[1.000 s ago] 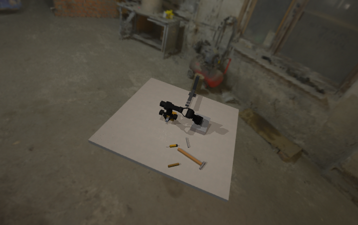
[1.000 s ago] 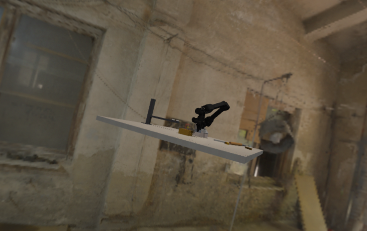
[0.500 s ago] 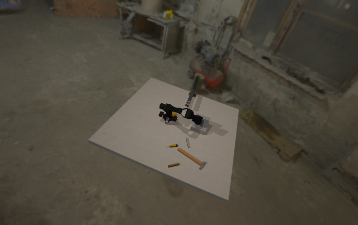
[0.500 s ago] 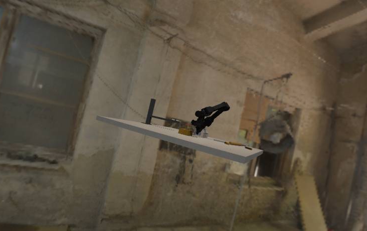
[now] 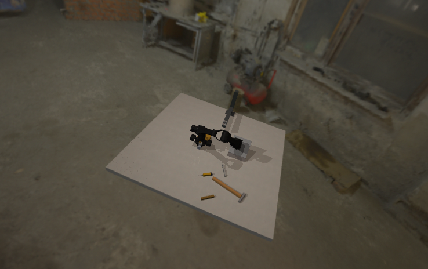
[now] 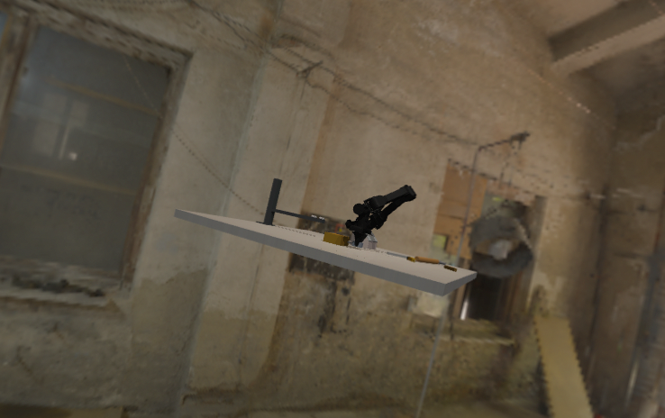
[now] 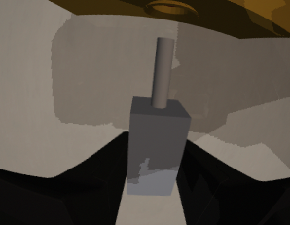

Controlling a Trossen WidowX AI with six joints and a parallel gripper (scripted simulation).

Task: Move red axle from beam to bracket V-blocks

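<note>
Right now the yellow-orange block is 120 mm to the right of my gripper tip, 10 mm behind it and 10 mm above it. Also, from my gripper tip: grey bar: 260 mm behind, 180 mm to the left, 10 mm below; then grey-blue block: 20 mm to the right, 10 mm above; then yellow-black tool: 280 mm to the left, 120 mm behind, 10 mm below.
</note>
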